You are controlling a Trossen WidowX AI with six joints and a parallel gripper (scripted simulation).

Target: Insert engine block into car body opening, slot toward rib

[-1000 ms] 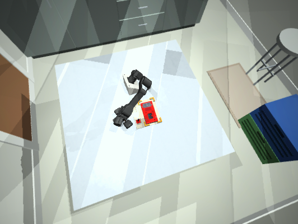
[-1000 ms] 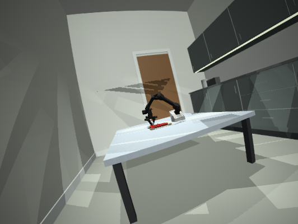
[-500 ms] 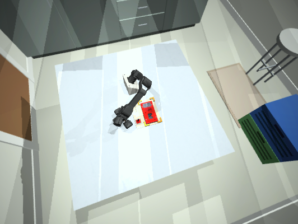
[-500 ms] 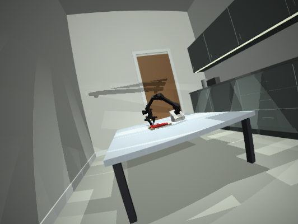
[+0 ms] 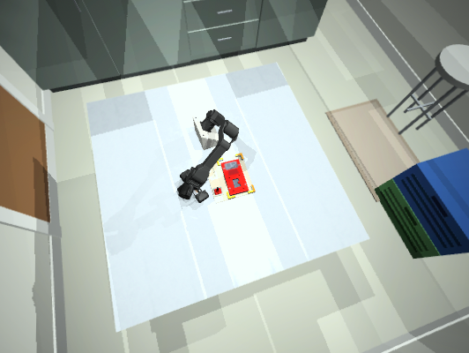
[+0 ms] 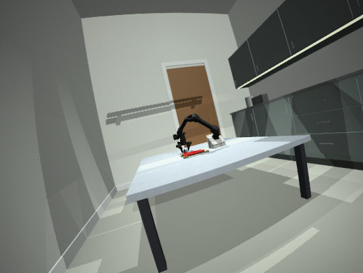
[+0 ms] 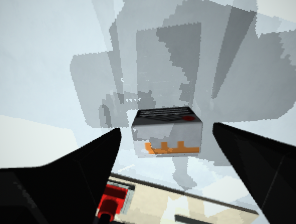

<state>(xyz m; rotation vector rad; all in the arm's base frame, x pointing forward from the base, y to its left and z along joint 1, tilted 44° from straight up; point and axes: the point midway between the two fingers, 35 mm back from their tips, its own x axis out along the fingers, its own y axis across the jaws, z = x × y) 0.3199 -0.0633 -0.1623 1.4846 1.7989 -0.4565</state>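
The engine block is right at my gripper tip.
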